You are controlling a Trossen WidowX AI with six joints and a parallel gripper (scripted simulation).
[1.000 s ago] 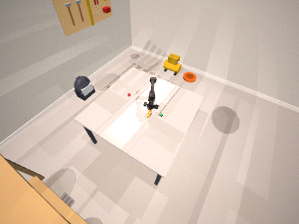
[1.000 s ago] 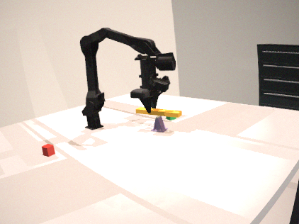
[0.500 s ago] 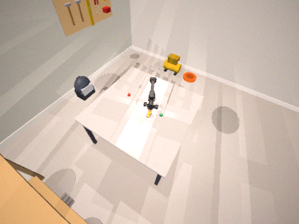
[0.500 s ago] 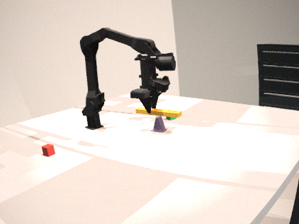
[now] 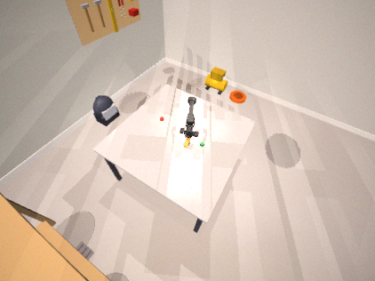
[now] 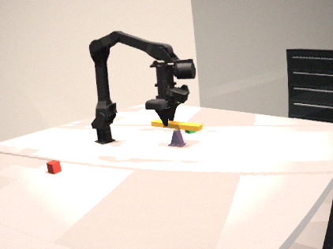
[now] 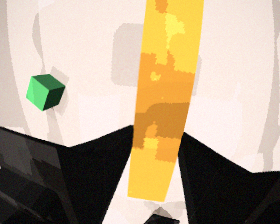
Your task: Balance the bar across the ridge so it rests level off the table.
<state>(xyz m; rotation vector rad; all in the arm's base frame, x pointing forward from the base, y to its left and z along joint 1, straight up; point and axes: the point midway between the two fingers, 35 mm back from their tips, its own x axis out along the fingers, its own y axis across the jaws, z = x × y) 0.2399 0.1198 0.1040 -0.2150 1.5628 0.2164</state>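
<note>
Right now the orange-yellow bar is 3 cm ahead of my gripper tip and 1 cm to the left of it. Round my gripper tip: red cube (42 cm to the right, 10 cm behind, 5 cm below); then green cube (15 cm to the left, 5 cm below, 3 cm behind).
</note>
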